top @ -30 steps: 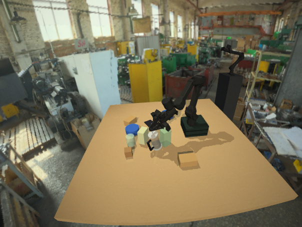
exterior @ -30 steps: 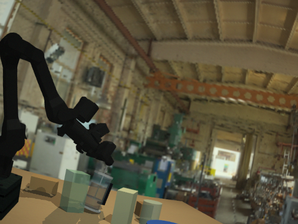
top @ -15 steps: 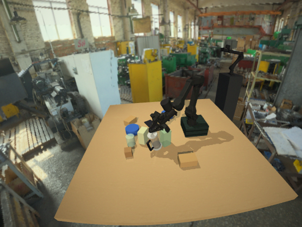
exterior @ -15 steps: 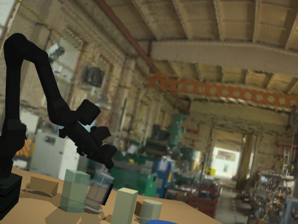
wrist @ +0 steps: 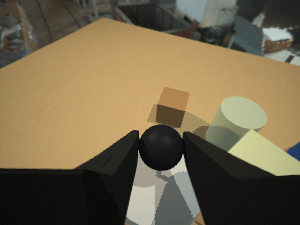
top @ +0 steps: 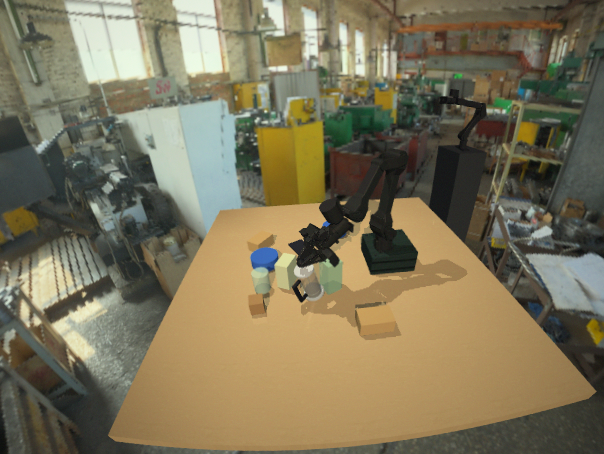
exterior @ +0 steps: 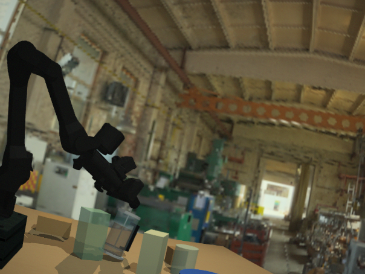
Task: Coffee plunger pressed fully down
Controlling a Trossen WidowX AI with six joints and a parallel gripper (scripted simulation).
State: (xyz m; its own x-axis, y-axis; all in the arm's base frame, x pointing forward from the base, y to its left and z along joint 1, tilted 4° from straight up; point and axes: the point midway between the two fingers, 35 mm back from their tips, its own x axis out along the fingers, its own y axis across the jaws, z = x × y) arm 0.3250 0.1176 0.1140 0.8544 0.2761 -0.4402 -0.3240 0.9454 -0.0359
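The coffee press is 80 mm below my gripper tip and 20 mm behind it. Round my gripper tip: pale green block (120 mm behind, 100 mm below, 40 mm to the right); cream block (110 mm to the right, 110 mm below, 40 mm ahead); dark flat tile (310 mm to the right, 160 mm below, 50 mm behind).
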